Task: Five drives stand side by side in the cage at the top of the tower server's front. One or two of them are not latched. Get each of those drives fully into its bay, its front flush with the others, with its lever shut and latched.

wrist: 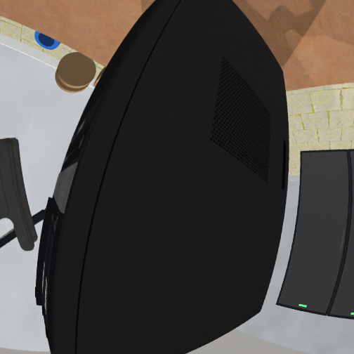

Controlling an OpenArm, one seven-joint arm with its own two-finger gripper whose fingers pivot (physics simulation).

Labels:
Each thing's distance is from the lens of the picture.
black tower server [172,223]: 0.13 m
drive [55,232]: 0.11 m

